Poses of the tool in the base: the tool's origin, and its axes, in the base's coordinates. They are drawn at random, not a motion.
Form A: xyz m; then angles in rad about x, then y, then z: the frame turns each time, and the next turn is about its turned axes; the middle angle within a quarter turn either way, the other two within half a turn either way.
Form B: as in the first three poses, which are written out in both.
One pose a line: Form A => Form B
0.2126 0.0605 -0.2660 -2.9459 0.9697 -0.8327 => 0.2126 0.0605 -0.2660 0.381 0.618 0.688 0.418 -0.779 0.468
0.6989 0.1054 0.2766 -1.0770 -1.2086 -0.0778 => 0.6989 0.1054 0.2766 0.353 0.784 0.510 0.028 0.537 -0.843
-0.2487 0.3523 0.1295 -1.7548 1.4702 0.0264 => -0.2487 0.3523 0.1295 0.100 -0.983 0.156 -0.003 -0.157 -0.988
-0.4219 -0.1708 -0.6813 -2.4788 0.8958 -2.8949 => -0.4219 -0.1708 -0.6813 -0.606 0.658 -0.447 0.153 0.647 0.747
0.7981 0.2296 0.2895 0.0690 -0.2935 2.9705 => 0.7981 0.2296 0.2895 -0.943 0.190 -0.273 -0.163 -0.980 -0.117
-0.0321 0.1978 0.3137 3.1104 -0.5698 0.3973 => -0.0321 0.1978 0.3137 0.776 -0.402 -0.485 -0.326 -0.915 0.237
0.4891 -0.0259 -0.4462 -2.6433 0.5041 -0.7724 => 0.4891 -0.0259 -0.4462 0.627 0.448 0.637 0.611 -0.790 -0.046
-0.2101 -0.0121 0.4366 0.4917 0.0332 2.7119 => -0.2101 -0.0121 0.4366 -0.909 0.353 0.223 -0.416 -0.808 -0.417
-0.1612 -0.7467 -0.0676 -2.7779 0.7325 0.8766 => -0.1612 -0.7467 -0.0676 0.476 -0.870 0.126 -0.571 -0.415 -0.708
